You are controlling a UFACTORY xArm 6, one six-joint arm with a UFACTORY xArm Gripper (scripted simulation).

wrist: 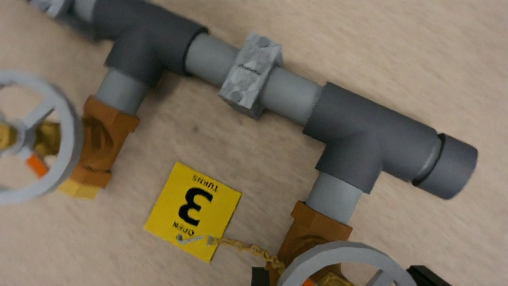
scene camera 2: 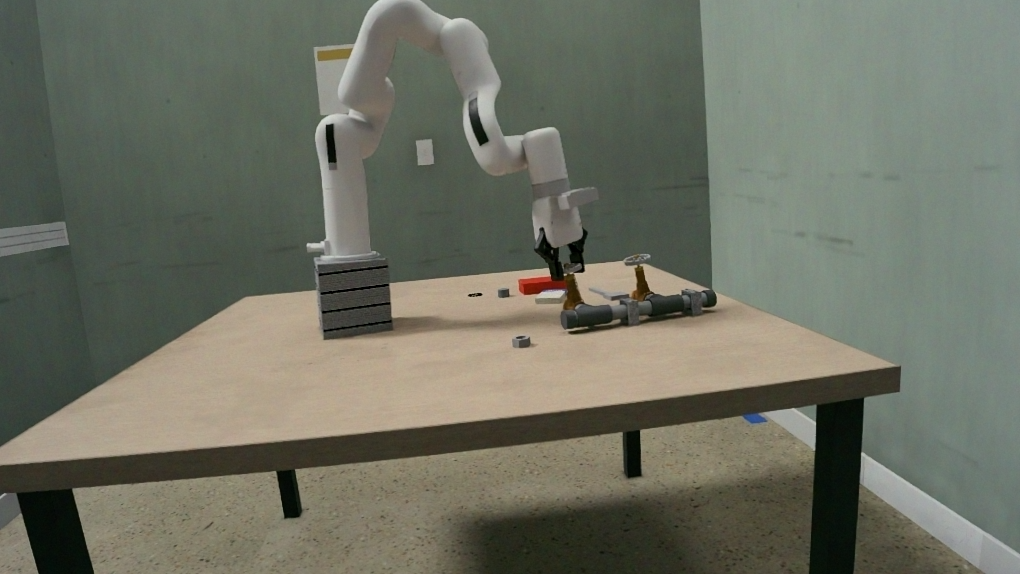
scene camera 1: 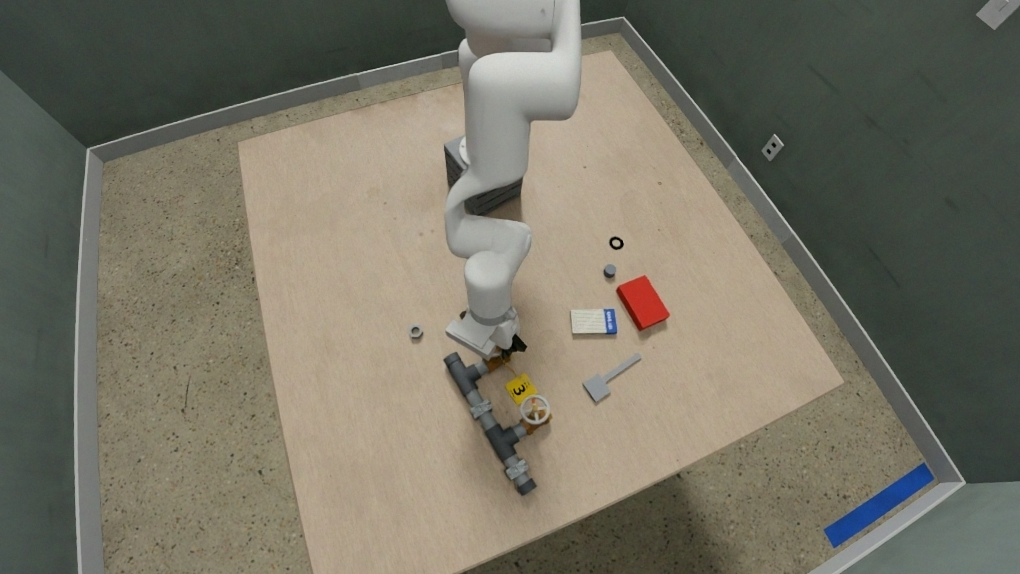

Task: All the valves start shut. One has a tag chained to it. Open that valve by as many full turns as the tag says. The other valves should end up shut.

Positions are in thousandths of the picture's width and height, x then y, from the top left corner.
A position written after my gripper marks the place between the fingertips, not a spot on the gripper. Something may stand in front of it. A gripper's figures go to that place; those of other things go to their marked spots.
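My gripper (scene camera 1: 484,604): 0.93 m from the lens. Red block (scene camera 1: 631,530): 1.10 m from the lens.
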